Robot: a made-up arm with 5 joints.
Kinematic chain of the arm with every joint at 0, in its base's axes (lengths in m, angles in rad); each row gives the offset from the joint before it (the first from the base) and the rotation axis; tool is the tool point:
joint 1: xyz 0 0 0.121 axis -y
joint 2: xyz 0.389 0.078 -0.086 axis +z
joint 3: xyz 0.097 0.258 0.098 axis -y
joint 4: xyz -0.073 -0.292 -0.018 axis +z
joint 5: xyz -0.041 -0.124 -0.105 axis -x
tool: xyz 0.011 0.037 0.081
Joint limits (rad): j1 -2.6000..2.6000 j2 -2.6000..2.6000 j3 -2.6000..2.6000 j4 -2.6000..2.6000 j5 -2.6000..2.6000
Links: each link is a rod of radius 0.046 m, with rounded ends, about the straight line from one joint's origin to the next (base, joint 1, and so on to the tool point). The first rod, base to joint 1, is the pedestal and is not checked.
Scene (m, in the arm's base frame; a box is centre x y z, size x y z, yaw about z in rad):
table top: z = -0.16
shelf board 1: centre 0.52 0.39 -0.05 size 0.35 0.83 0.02 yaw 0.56
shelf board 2: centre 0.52 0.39 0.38 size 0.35 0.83 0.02 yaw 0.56
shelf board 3: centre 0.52 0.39 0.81 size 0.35 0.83 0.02 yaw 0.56
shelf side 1: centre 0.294 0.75 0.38 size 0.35 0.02 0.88 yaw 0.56
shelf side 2: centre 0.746 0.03 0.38 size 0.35 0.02 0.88 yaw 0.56
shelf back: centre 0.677 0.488 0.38 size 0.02 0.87 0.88 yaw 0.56
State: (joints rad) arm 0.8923 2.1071 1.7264 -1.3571 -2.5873
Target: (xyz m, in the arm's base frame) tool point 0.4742 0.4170 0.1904
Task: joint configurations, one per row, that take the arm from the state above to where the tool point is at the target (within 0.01 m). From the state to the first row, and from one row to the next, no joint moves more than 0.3 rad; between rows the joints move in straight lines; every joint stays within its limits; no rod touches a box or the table.
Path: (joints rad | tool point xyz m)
1: 0.7364 1.9083 1.7738 -1.2421 -2.5856 | 0.4047 0.4032 0.1936
2: 0.5804 1.7095 1.8213 -1.1271 -2.5840 | 0.4742 0.4170 0.1904

